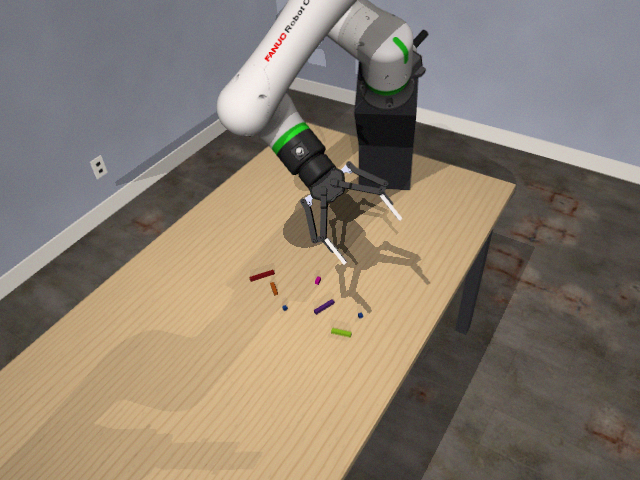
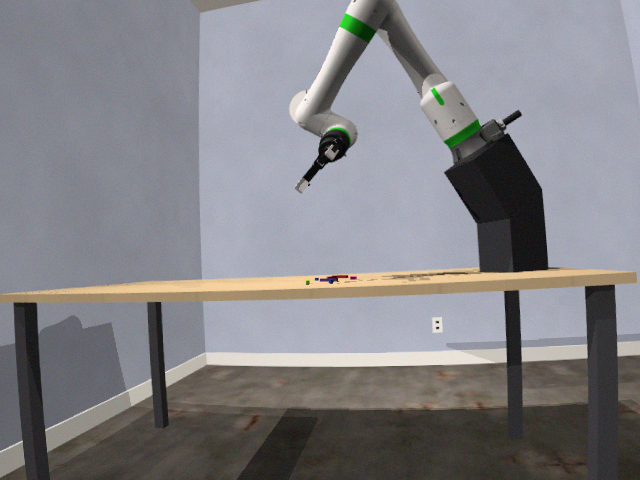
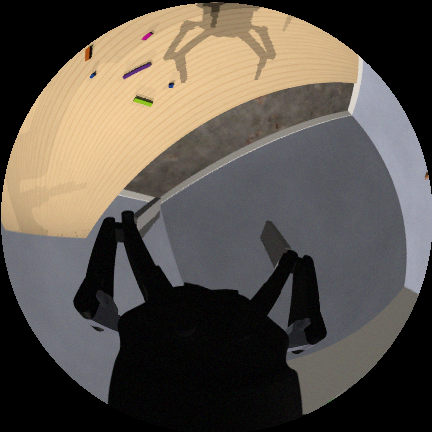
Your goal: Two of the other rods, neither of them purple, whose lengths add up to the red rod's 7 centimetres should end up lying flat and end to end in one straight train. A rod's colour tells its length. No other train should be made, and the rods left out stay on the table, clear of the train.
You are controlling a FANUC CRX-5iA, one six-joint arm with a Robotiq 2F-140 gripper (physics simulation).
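Places are measured from the arm's base along level axes (x up, y left, z back), in centimetres.
Where they show: gripper, fingertip midpoint: (image 1: 373, 241) (image 2: 313, 173) (image 3: 212, 218); arm's base, link origin: (image 1: 387, 86) (image 2: 475, 153).
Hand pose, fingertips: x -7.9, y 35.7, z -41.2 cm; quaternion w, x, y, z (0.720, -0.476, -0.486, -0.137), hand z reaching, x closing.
Each offset is from my fingertips to the top centre of the thing.
A dark red rod {dy -34.3, dx -30.0, dz -8.7 cm} (image 1: 262, 275) lies on the table. An orange rod {dy -28.1, dx -30.0, dz -9.3 cm} (image 1: 273, 288) (image 3: 88, 53) lies close beside it, apart and at an angle. A short magenta rod {dy -22.1, dx -30.0, dz +1.5 cm} (image 1: 317, 280) (image 3: 147, 36) (image 2: 353, 277) lies to their right. A purple rod {dy -13.9, dx -30.0, dz -3.4 cm} (image 1: 324, 306) (image 3: 137, 70) lies in the middle of the group. A lime green rod {dy -4.6, dx -30.0, dz -5.9 cm} (image 1: 341, 332) (image 3: 143, 101) (image 2: 307, 282) lies nearest the table's right edge. All these rods lie flat and apart. My gripper (image 1: 372, 241) (image 3: 212, 218) is wide open and empty, tilted, high above the table.
Two small blue pieces lie among the rods: one blue piece {dy -20.7, dx -30.0, dz -11.3 cm} (image 1: 284, 307) (image 3: 93, 75) near the orange rod, another blue piece {dy -5.3, dx -30.0, dz +1.4 cm} (image 1: 360, 315) (image 3: 171, 85) right of the purple rod. The black robot pedestal (image 1: 385, 149) (image 2: 493, 242) stands at the table's far end.
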